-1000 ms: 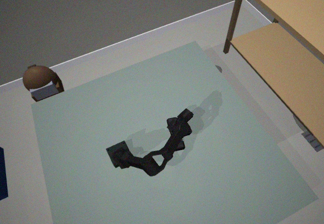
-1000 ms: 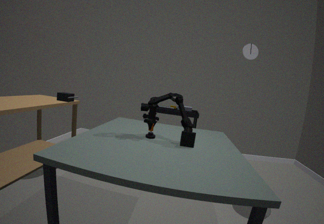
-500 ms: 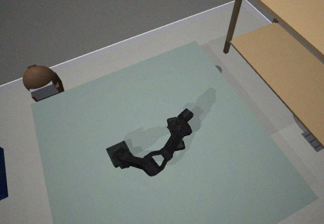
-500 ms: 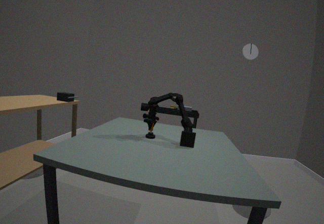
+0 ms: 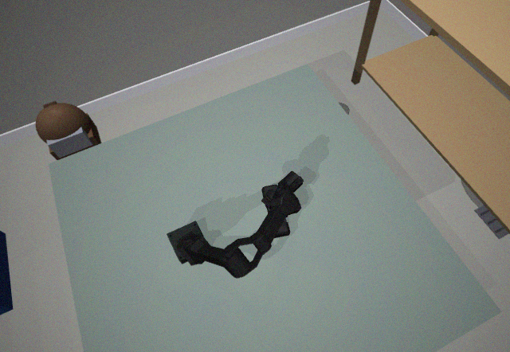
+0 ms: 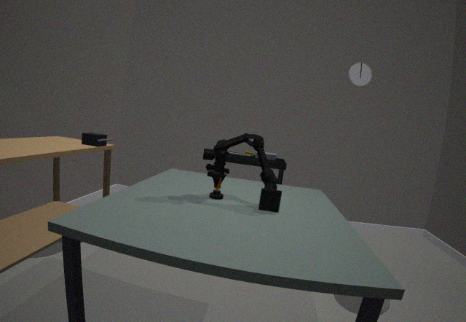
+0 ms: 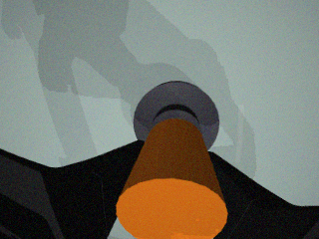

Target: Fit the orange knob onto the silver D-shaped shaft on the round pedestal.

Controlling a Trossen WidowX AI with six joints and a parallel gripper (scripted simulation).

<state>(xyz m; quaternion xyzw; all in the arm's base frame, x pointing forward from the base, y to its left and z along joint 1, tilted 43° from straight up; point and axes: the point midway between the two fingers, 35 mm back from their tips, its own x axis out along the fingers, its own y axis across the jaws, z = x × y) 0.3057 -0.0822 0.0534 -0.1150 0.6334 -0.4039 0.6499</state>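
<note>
My gripper tip is 3 cm below the orange knob. The rest, counted from my gripper tip: dark round pedestal (4 cm below).
</note>
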